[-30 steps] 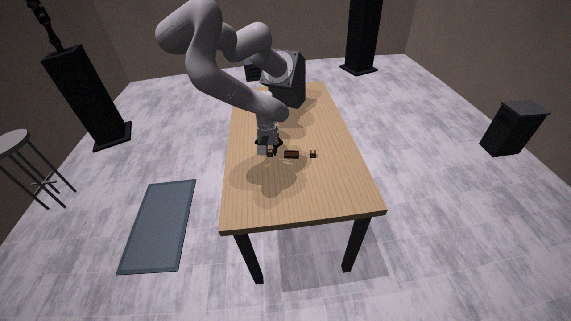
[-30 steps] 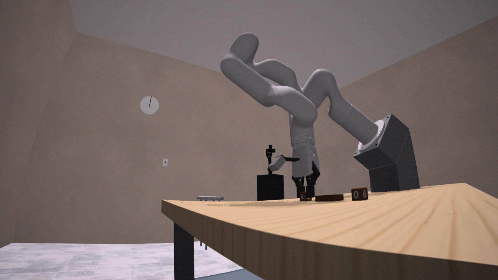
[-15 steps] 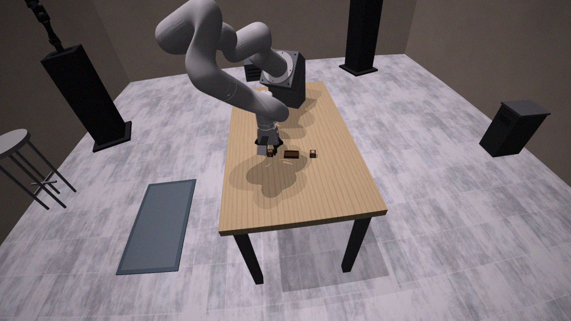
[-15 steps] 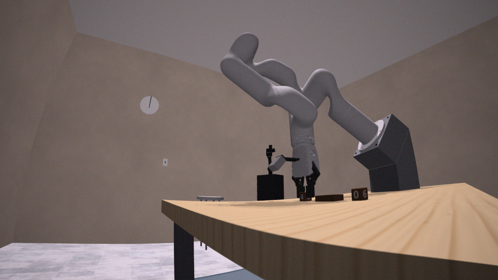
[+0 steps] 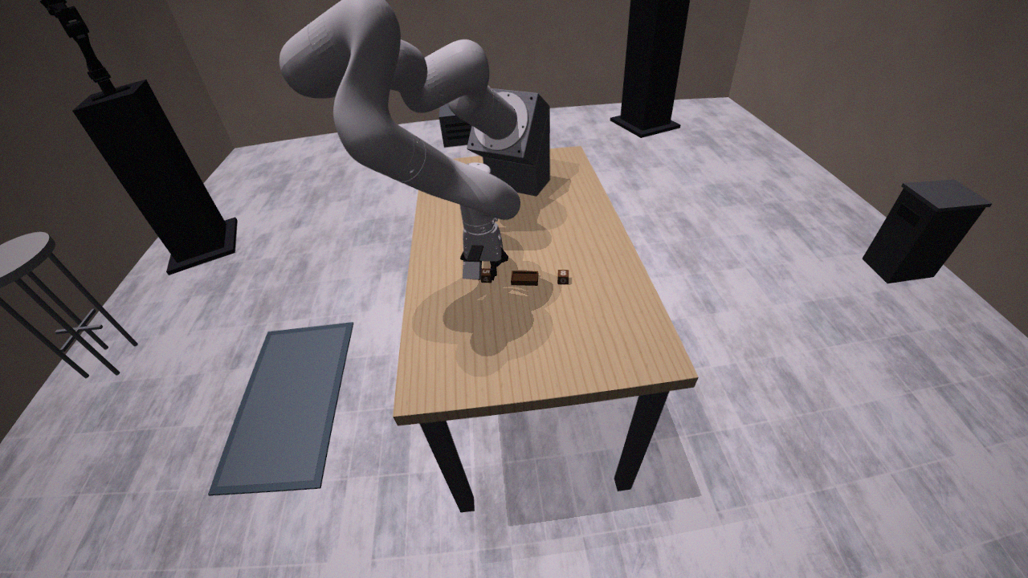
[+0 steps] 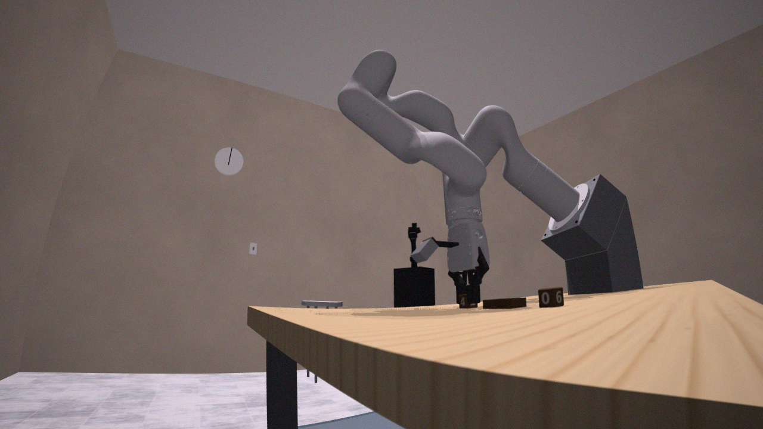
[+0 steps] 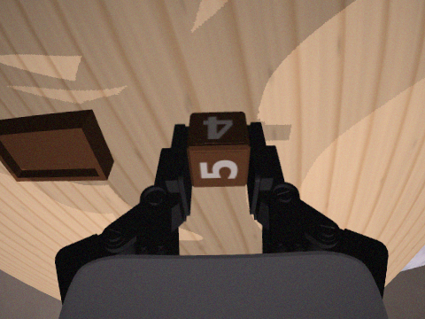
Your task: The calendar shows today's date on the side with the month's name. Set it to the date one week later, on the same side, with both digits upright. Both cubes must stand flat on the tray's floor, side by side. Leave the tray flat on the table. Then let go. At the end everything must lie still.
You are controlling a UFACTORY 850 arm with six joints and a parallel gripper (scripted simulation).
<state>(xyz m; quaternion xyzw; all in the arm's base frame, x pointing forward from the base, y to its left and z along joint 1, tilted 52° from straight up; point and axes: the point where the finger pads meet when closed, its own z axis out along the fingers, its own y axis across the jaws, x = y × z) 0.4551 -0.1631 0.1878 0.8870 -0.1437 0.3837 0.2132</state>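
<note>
The dark brown tray lies 90 mm to the left of my hand, 60 mm ahead of it and 20 mm below it.
</note>
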